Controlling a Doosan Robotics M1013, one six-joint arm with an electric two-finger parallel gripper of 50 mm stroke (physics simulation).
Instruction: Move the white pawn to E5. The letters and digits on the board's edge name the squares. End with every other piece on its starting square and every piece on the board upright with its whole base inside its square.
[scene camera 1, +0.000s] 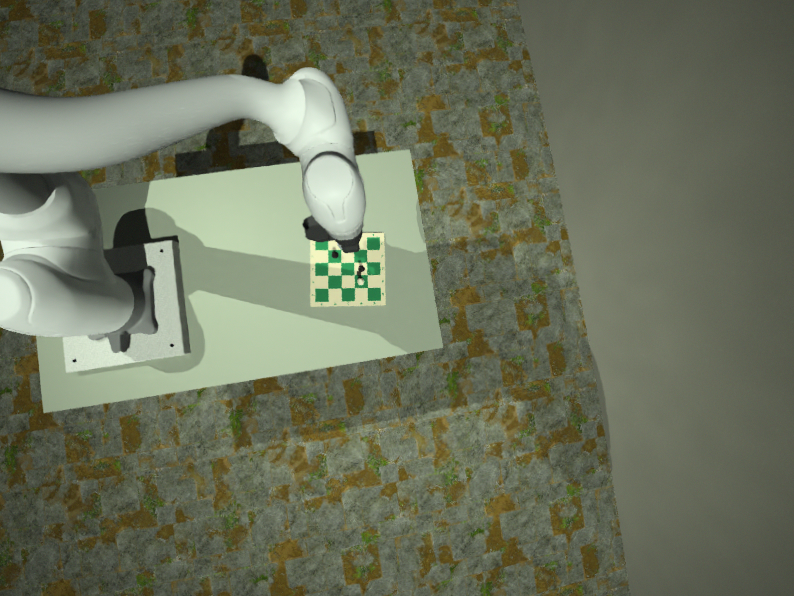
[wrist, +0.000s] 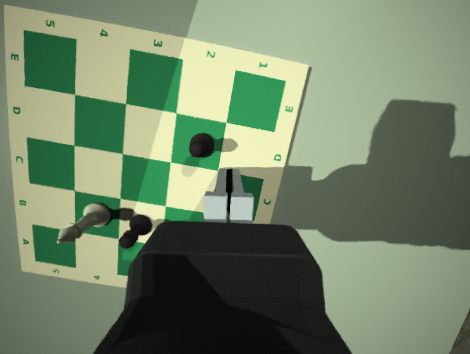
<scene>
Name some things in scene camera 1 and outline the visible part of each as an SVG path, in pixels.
A chessboard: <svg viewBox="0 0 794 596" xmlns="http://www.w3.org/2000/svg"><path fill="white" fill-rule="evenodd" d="M384 233L362 233L359 241L360 249L358 252L344 253L342 249L340 250L335 240L326 242L310 240L311 307L386 305ZM359 278L364 279L363 285L359 285L357 283L357 280Z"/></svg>
</scene>
